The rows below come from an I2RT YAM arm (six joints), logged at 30 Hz.
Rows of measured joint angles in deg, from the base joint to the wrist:
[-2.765, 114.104, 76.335, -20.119, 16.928, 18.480]
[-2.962, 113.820, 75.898, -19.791, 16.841, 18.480]
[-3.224, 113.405, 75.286, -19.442, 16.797, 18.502]
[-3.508, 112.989, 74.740, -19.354, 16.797, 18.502]
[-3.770, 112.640, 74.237, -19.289, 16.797, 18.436]
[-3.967, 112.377, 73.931, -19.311, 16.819, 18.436]
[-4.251, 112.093, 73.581, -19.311, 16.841, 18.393]
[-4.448, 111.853, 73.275, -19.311, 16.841, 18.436]
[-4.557, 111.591, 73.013, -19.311, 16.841, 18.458]
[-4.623, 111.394, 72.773, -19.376, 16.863, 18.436]
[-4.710, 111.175, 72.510, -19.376, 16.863, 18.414]
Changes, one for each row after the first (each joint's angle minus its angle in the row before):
[-0.197, -0.284, -0.437, 0.328, -0.087, 0.000]
[-0.262, -0.415, -0.612, 0.349, -0.044, 0.022]
[-0.284, -0.416, -0.546, 0.088, 0.000, 0.000]
[-0.262, -0.349, -0.503, 0.065, 0.000, -0.066]
[-0.197, -0.263, -0.306, -0.022, 0.022, 0.000]
[-0.284, -0.284, -0.350, 0.000, 0.022, -0.043]
[-0.197, -0.240, -0.306, 0.000, 0.000, 0.043]
[-0.109, -0.262, -0.262, 0.000, 0.000, 0.022]
[-0.066, -0.197, -0.240, -0.065, 0.022, -0.022]
[-0.087, -0.219, -0.263, 0.000, 0.000, -0.022]

